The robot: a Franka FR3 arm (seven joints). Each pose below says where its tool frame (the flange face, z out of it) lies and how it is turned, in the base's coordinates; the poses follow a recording.
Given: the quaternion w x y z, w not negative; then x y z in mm.
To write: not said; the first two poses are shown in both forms.
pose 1, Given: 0.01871, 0.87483, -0.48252, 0.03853, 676.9, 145.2, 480.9
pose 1, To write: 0.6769, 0.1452, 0.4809, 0.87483, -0.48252, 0.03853, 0.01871
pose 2, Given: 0.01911, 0.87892, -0.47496, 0.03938, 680.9, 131.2, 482.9
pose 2, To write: 0.6809, 0.1312, 0.4829, 0.87892, -0.47496, 0.03938, 0.01911
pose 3, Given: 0.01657, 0.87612, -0.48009, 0.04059, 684.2, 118.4, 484.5
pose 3, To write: 0.6842, 0.1184, 0.4845, 0.87612, -0.48009, 0.04059, 0.01657
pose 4, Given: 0.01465, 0.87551, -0.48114, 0.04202, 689.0, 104.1, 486.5
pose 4, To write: 0.6890, 0.1041, 0.4865, 0.87551, -0.48114, 0.04202, 0.01465
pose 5, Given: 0.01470, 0.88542, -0.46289, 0.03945, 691.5, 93.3, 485.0
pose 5, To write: 0.6915, 0.0933, 0.4850, 0.88542, -0.46289, 0.03945, 0.01470
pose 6, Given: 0.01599, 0.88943, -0.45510, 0.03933, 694.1, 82.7, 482.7
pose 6, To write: 0.6941, 0.0827, 0.4827, 0.88943, -0.45510, 0.03933, 0.01599
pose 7, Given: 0.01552, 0.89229, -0.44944, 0.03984, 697.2, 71.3, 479.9
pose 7, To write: 0.6972, 0.0713, 0.4799, 0.89229, -0.44944, 0.03984, 0.01552
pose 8, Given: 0.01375, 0.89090, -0.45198, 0.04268, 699.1, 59.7, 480.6
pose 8, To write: 0.6991, 0.0597, 0.4806, 0.89090, -0.45198, 0.04268, 0.01375
